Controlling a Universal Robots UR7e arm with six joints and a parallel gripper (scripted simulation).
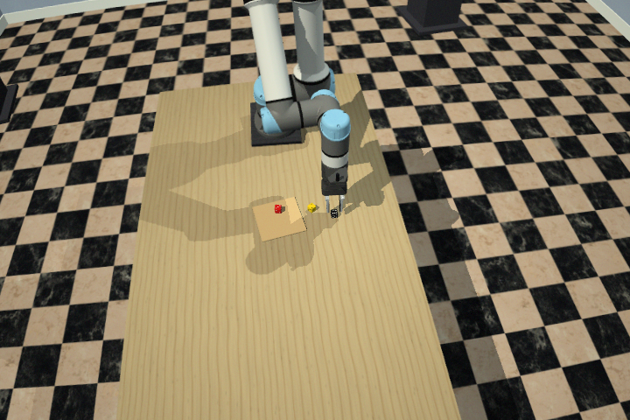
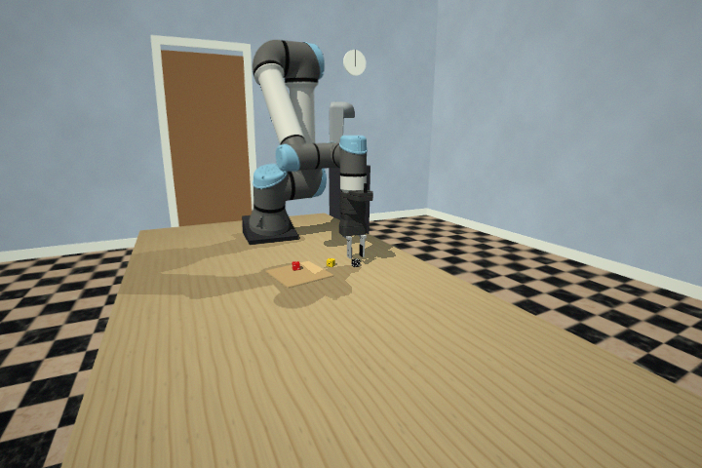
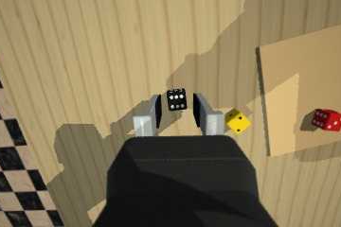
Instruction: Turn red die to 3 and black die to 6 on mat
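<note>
The black die is 40 mm below my hand. Also, from my hand: red die (160 mm to the right, 70 mm behind, 30 mm below); then yellow die (60 mm to the right, 40 mm below, 40 mm behind); then tan mat (170 mm to the right, 40 mm below, 40 mm behind).
</note>
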